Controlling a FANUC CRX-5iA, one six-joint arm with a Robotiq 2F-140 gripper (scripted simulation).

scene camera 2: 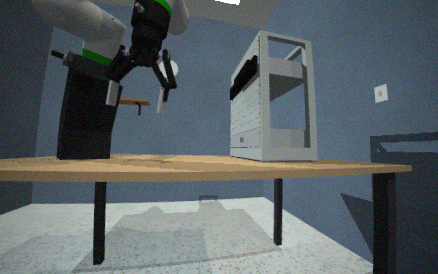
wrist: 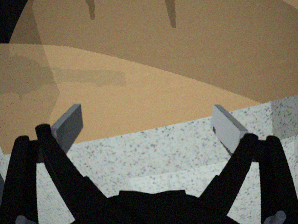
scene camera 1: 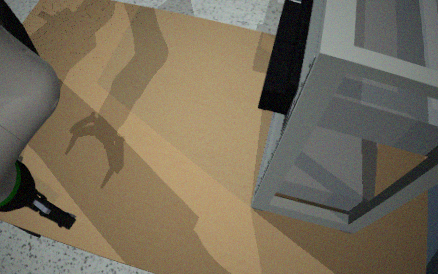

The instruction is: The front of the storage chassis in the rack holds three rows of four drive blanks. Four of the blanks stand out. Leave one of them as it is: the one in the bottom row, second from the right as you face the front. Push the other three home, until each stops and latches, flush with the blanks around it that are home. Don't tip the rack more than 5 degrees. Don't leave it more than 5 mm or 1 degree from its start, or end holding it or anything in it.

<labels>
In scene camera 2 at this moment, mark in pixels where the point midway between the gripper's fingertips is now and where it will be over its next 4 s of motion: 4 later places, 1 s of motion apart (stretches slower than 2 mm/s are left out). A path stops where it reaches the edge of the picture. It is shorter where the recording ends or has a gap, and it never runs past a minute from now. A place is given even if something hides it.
My gripper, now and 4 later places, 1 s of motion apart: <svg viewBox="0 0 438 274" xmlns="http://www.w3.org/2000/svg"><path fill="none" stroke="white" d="M134 109L155 117L201 126L220 114L218 91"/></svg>
</labels>
